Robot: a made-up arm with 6 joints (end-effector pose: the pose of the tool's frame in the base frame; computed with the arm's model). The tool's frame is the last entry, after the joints.
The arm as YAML. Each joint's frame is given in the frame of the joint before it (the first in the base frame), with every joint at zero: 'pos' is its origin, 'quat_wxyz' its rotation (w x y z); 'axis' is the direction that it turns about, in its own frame. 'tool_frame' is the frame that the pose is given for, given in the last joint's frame.
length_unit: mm
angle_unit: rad
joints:
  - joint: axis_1
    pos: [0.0, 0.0, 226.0]
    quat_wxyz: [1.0, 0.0, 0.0, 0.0]
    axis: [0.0, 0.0, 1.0]
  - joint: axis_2
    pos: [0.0, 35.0, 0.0]
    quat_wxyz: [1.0, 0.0, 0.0, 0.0]
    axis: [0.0, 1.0, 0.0]
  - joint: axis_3
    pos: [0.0, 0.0, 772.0]
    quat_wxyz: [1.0, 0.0, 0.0, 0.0]
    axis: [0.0, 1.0, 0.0]
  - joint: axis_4
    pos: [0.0, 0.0, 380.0]
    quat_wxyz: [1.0, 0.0, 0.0, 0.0]
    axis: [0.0, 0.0, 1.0]
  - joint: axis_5
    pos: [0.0, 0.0, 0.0]
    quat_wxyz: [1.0, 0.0, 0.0, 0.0]
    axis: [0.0, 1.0, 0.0]
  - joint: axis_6
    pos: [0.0, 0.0, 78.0]
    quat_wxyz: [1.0, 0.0, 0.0, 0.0]
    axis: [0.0, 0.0, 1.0]
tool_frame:
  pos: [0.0, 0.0, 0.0]
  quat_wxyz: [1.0, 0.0, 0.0, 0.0]
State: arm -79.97 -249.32 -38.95 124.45 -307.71 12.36
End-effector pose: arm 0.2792 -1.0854 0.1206 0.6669 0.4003 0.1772 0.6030
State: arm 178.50 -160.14 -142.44 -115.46 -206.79 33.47
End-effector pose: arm 0.0088 -0.0035 -0.3202 0.5838 -0.3027 0.7531 0.0206
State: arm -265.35 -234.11 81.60 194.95 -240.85 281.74
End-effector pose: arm -0.0600 0.5228 -0.5603 0.0220 0.0800 0.6872 0.7217
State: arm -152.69 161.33 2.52 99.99 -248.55 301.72
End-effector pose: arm -0.2683 -0.2584 -0.8395 0.7892 0.5475 0.0461 0.2744
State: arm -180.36 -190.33 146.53 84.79 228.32 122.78
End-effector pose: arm 0.0926 0.0224 -0.3003 0.2593 -0.7628 0.4262 0.4115
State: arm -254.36 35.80 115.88 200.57 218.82 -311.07
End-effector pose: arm -0.2020 0.5278 0.5494 0.7606 0.4866 0.2440 -0.3539
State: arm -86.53 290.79 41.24 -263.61 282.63 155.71
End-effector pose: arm -0.0951 0.8964 0.8547 0.0517 0.6148 -0.0073 -0.7870
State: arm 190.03 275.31 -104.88 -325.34 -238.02 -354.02
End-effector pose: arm 0.7670 0.0619 -0.0456 0.1585 0.5350 -0.1034 0.8234
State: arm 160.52 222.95 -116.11 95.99 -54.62 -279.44
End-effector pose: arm 0.1235 -0.0137 -0.4686 0.4084 -0.3727 -0.6969 -0.4567
